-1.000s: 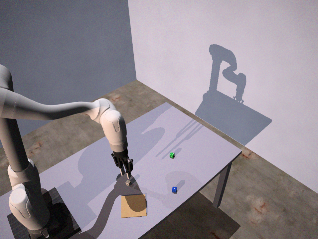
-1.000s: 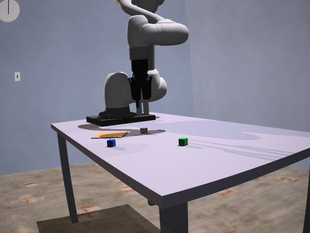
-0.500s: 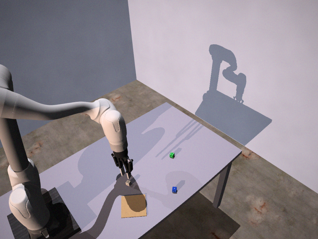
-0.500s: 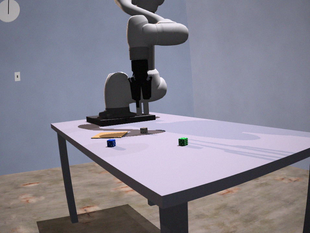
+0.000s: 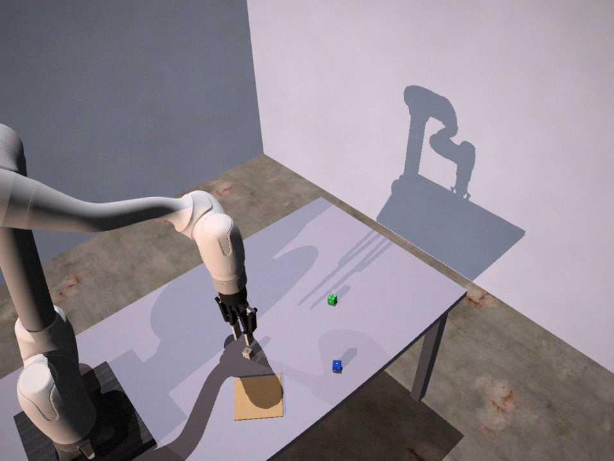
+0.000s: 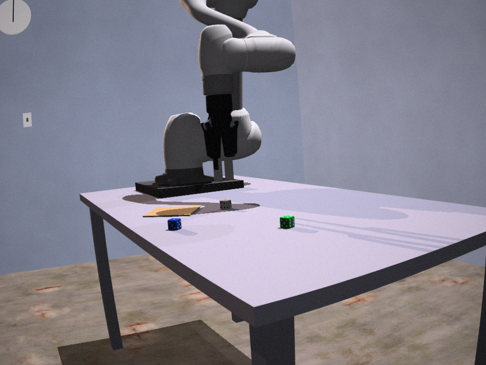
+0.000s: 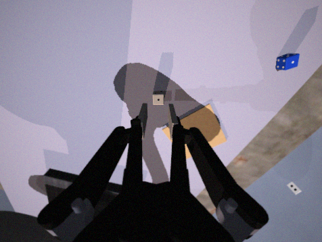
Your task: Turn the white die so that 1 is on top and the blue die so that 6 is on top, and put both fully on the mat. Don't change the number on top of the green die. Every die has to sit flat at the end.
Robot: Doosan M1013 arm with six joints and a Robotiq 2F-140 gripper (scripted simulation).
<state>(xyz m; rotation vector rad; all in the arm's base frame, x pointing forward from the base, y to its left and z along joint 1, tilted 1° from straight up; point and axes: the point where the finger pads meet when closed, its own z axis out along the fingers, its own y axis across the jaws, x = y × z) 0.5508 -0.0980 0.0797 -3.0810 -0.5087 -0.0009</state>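
My hand is 10 cm above the white die. Also, from my hand: green die: 34 cm ahead, 10 cm below, 2 cm to the right; then tan mat: 14 cm to the right, 11 cm below, 7 cm behind; then blue die: 23 cm to the right, 17 cm ahead, 10 cm below.
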